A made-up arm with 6 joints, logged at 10 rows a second.
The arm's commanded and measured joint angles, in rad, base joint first. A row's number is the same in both.
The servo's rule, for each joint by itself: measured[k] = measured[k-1] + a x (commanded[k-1-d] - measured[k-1]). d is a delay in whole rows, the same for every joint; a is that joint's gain. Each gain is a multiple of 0.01, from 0.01 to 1. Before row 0 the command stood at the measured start. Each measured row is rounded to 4 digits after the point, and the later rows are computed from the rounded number. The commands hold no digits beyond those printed.
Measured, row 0:
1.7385, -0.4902, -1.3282, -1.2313, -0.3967, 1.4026
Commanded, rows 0 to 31:
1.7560, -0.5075, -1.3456, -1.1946, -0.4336, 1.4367
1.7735, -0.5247, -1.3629, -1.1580, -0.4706, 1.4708
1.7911, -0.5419, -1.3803, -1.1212, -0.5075, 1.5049
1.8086, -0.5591, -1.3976, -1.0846, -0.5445, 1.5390
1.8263, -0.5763, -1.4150, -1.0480, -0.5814, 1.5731
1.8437, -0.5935, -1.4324, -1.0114, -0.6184, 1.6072
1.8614, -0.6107, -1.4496, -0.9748, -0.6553, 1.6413
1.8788, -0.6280, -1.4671, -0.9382, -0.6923, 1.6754
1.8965, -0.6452, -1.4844, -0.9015, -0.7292, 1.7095
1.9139, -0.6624, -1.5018, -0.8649, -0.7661, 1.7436
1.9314, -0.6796, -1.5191, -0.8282, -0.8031, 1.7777
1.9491, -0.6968, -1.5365, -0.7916, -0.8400, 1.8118
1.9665, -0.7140, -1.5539, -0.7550, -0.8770, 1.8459
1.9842, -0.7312, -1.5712, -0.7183, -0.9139, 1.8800
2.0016, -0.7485, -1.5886, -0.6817, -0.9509, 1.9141
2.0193, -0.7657, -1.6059, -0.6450, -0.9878, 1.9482
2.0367, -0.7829, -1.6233, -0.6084, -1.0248, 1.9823
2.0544, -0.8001, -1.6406, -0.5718, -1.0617, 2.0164
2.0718, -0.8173, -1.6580, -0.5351, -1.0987, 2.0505
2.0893, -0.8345, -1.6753, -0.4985, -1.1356, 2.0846
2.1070, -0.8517, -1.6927, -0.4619, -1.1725, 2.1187
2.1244, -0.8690, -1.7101, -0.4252, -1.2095, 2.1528
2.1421, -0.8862, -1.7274, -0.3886, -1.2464, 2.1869
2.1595, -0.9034, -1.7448, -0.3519, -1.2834, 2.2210
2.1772, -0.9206, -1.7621, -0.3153, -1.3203, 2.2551
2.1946, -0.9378, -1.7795, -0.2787, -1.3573, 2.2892
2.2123, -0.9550, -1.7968, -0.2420, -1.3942, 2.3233
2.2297, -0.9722, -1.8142, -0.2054, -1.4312, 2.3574
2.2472, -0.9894, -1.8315, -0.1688, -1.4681, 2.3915
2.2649, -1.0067, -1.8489, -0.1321, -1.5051, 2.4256
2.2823, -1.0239, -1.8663, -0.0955, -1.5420, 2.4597
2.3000, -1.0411, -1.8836, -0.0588, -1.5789, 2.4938
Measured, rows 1 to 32:
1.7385, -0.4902, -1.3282, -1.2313, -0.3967, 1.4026
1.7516, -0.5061, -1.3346, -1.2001, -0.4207, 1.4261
1.7680, -0.5232, -1.3451, -1.1643, -0.4531, 1.4569
1.7853, -0.5404, -1.3581, -1.1277, -0.4885, 1.4900
1.8028, -0.5576, -1.3727, -1.0911, -0.5249, 1.5238
1.8204, -0.5748, -1.3884, -1.0545, -0.5616, 1.5578
1.8379, -0.5920, -1.4047, -1.0179, -0.5985, 1.5919
1.8555, -0.6092, -1.4213, -0.9813, -0.6354, 1.6260
1.8730, -0.6265, -1.4382, -0.9447, -0.6724, 1.6601
1.8906, -0.6437, -1.4553, -0.9080, -0.7093, 1.6942
1.9081, -0.6609, -1.4725, -0.8714, -0.7462, 1.7283
1.9256, -0.6781, -1.4897, -0.8347, -0.7832, 1.7624
1.9432, -0.6953, -1.5070, -0.7981, -0.8201, 1.7965
1.9607, -0.7125, -1.5244, -0.7615, -0.8571, 1.8306
1.9783, -0.7297, -1.5417, -0.7248, -0.8940, 1.8647
1.9958, -0.7470, -1.5591, -0.6882, -0.9310, 1.8988
2.0134, -0.7642, -1.5764, -0.6515, -0.9679, 1.9329
2.0309, -0.7814, -1.5938, -0.6149, -1.0049, 1.9670
2.0485, -0.7986, -1.6111, -0.5783, -1.0418, 2.0011
2.0660, -0.8158, -1.6285, -0.5416, -1.0788, 2.0352
2.0835, -0.8330, -1.6458, -0.5050, -1.1157, 2.0693
2.1011, -0.8502, -1.6632, -0.4684, -1.1526, 2.1034
2.1186, -0.8675, -1.6806, -0.4317, -1.1896, 2.1375
2.1362, -0.8847, -1.6979, -0.3951, -1.2265, 2.1716
2.1537, -0.9019, -1.7153, -0.3584, -1.2635, 2.2057
2.1713, -0.9191, -1.7326, -0.3218, -1.3004, 2.2398
2.1888, -0.9363, -1.7500, -0.2852, -1.3374, 2.2739
2.2064, -0.9535, -1.7673, -0.2485, -1.3743, 2.3080
2.2239, -0.9707, -1.7847, -0.2119, -1.4113, 2.3421
2.2414, -0.9879, -1.8020, -0.1753, -1.4482, 2.3762
2.2590, -1.0052, -1.8194, -0.1386, -1.4852, 2.4103
2.2765, -1.0224, -1.8368, -0.1020, -1.5221, 2.4444
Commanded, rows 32 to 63:
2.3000, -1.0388, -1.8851, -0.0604, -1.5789, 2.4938
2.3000, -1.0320, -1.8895, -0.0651, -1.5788, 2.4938
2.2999, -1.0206, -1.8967, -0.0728, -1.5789, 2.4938
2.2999, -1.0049, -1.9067, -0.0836, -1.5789, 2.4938
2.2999, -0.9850, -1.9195, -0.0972, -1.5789, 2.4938
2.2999, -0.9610, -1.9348, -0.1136, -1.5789, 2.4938
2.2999, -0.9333, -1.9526, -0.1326, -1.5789, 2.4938
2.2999, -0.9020, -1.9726, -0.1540, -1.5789, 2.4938
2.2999, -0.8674, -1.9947, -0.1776, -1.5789, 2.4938
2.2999, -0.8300, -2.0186, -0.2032, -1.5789, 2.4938
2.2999, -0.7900, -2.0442, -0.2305, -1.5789, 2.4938
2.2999, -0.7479, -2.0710, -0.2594, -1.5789, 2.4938
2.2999, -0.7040, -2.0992, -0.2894, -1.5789, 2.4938
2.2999, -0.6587, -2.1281, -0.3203, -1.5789, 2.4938
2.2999, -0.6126, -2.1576, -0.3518, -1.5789, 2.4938
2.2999, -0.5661, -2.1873, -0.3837, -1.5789, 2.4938
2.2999, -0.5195, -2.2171, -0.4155, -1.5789, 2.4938
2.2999, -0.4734, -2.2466, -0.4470, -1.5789, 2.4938
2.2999, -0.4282, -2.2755, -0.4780, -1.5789, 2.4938
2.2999, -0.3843, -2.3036, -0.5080, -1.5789, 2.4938
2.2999, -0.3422, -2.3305, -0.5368, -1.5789, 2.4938
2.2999, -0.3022, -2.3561, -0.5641, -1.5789, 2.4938
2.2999, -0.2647, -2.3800, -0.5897, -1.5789, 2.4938
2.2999, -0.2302, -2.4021, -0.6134, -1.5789, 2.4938
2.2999, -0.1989, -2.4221, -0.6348, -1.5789, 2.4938
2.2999, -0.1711, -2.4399, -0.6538, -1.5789, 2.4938
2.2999, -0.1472, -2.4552, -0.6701, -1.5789, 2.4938
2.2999, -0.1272, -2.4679, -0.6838, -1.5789, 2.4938
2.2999, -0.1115, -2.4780, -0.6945, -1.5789, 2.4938
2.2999, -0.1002, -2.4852, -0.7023, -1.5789, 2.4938
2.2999, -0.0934, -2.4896, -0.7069, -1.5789, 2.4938
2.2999, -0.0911, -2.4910, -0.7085, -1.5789, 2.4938
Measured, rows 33 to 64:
2.2941, -1.0396, -1.8541, -0.0653, -1.5590, 2.4785
2.2985, -1.0389, -1.8656, -0.0611, -1.5719, 2.4891
2.2996, -1.0326, -1.8744, -0.0645, -1.5764, 2.4923
2.2998, -1.0216, -1.8827, -0.0716, -1.5780, 2.4933
2.2999, -1.0062, -1.8916, -0.0818, -1.5786, 2.4936
2.2999, -0.9867, -1.9019, -0.0949, -1.5788, 2.4937
2.2999, -0.9631, -1.9141, -0.1108, -1.5789, 2.4938
2.2999, -0.9357, -1.9283, -0.1293, -1.5789, 2.4938
2.2999, -0.9047, -1.9447, -0.1503, -1.5789, 2.4938
2.2999, -0.8704, -1.9632, -0.1735, -1.5789, 2.4938
2.2999, -0.8332, -1.9837, -0.1987, -1.5789, 2.4938
2.2999, -0.7935, -2.0061, -0.2257, -1.5789, 2.4938
2.2999, -0.7515, -2.0301, -0.2543, -1.5789, 2.4938
2.2999, -0.7078, -2.0557, -0.2841, -1.5789, 2.4938
2.2999, -0.6626, -2.0825, -0.3149, -1.5789, 2.4938
2.2999, -0.6166, -2.1103, -0.3463, -1.5789, 2.4938
2.2999, -0.5701, -2.1388, -0.3781, -1.5789, 2.4938
2.2999, -0.5235, -2.1678, -0.4099, -1.5789, 2.4938
2.2999, -0.4774, -2.1970, -0.4414, -1.5789, 2.4938
2.2999, -0.4321, -2.2260, -0.4725, -1.5789, 2.4938
2.2999, -0.3881, -2.2547, -0.5027, -1.5789, 2.4938
2.2999, -0.3459, -2.2827, -0.5317, -1.5789, 2.4938
2.2999, -0.3057, -2.3099, -0.5592, -1.5789, 2.4938
2.2999, -0.2680, -2.3358, -0.5851, -1.5789, 2.4938
2.2999, -0.2332, -2.3603, -0.6092, -1.5789, 2.4938
2.2999, -0.2016, -2.3832, -0.6310, -1.5789, 2.4938
2.2999, -0.1735, -2.4042, -0.6504, -1.5789, 2.4938
2.2999, -0.1493, -2.4231, -0.6671, -1.5789, 2.4938
2.2999, -0.1290, -2.4397, -0.6813, -1.5789, 2.4938
2.2999, -0.1129, -2.4539, -0.6925, -1.5789, 2.4938
2.2999, -0.1012, -2.4655, -0.7008, -1.5789, 2.4938
2.2999, -0.0940, -2.4744, -0.7060, -1.5789, 2.4938

